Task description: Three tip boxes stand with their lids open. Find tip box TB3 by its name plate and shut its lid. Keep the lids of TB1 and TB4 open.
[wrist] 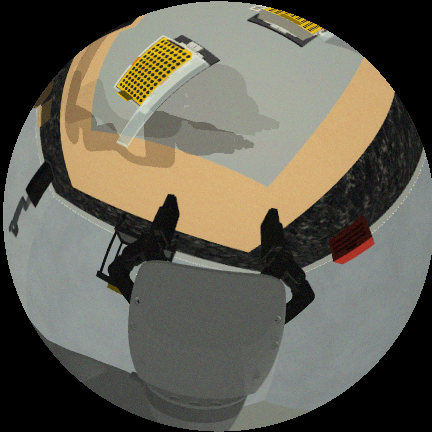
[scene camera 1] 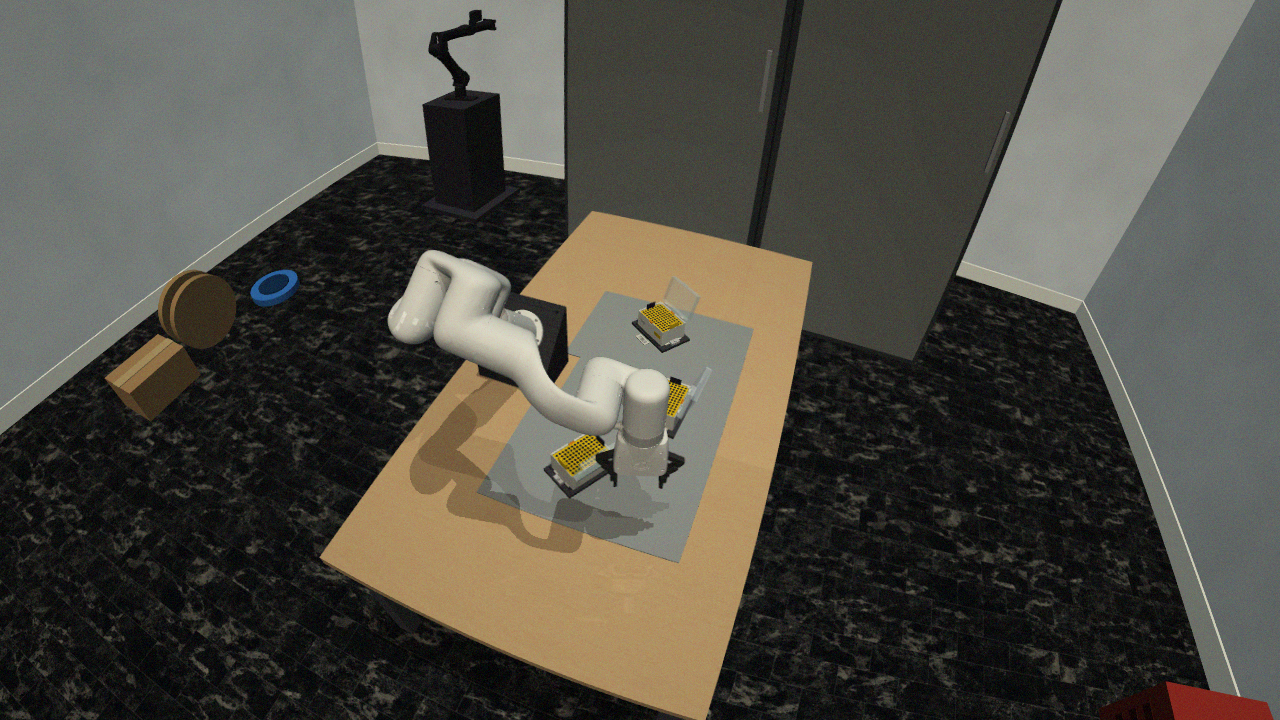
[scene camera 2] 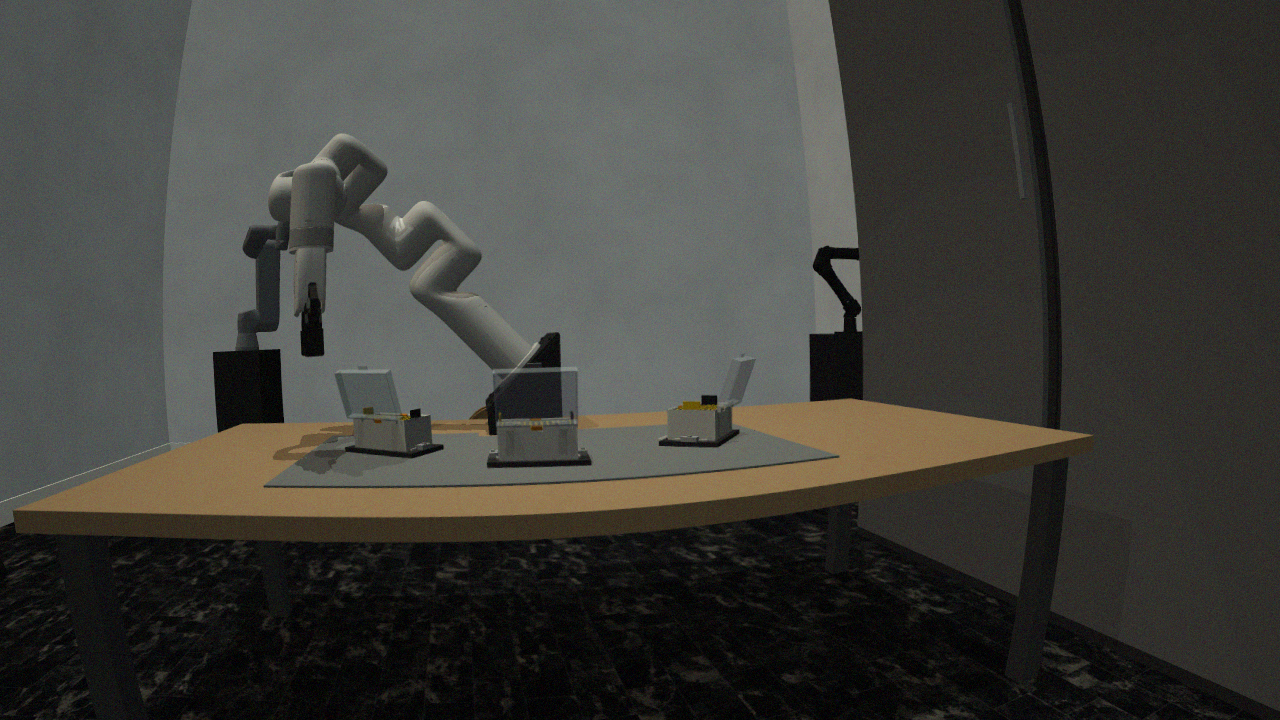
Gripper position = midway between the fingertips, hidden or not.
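Visible: a lid (scene camera 1: 679, 296), the gripper (scene camera 1: 637, 482) and a grey mat (scene camera 1: 637, 514). Likewise the gripper (scene camera 2: 312, 355), the mat (scene camera 2: 618, 453), a lid (scene camera 2: 366, 394) and a lid (scene camera 2: 523, 397). At the wrist, the view takes in the gripper (wrist: 221, 209) and the mat (wrist: 251, 111).
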